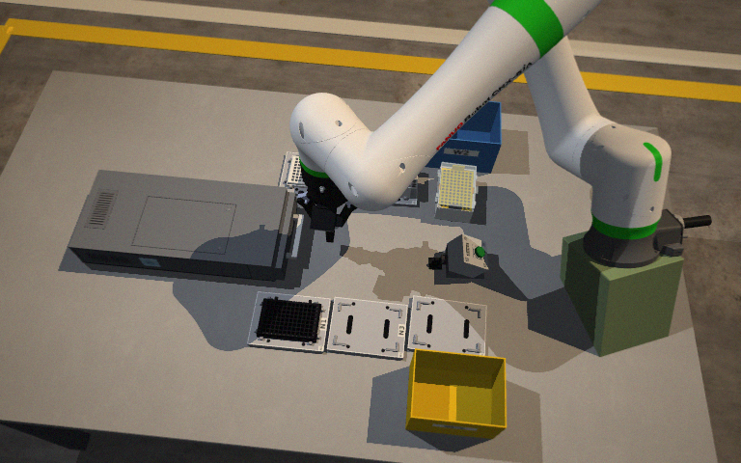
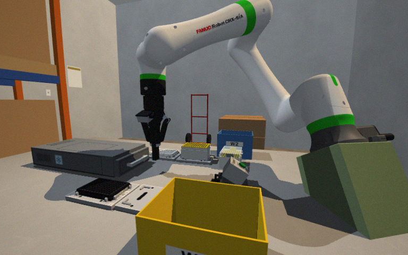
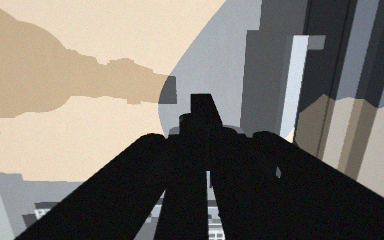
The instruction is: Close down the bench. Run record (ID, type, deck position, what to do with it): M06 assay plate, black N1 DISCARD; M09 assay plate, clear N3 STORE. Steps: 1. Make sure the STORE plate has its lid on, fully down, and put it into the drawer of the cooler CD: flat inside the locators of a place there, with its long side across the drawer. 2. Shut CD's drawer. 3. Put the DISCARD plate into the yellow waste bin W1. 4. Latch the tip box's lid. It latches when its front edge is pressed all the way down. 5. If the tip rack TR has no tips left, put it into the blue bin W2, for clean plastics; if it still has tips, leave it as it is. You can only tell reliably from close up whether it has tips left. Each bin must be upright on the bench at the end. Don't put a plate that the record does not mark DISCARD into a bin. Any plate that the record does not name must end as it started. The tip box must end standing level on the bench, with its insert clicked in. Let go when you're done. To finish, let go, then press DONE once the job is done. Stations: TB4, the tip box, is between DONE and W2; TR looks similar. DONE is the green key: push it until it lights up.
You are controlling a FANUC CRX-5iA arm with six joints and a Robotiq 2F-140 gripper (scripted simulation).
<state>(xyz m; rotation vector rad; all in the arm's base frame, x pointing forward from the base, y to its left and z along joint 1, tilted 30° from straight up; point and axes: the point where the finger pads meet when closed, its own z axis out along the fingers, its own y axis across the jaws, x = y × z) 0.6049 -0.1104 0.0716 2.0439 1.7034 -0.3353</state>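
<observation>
Right now the black assay plate is 170 mm to the left of my hand, 100 mm ahead of it and 70 mm below it. The rest, counted from my hand: tip rack TR (170 mm to the right, 150 mm behind, 30 mm below); then cooler drawer (220 mm ahead, 50 mm to the right, 50 mm below); then white gridded plate (200 mm to the right, 70 mm below, 20 mm ahead).
</observation>
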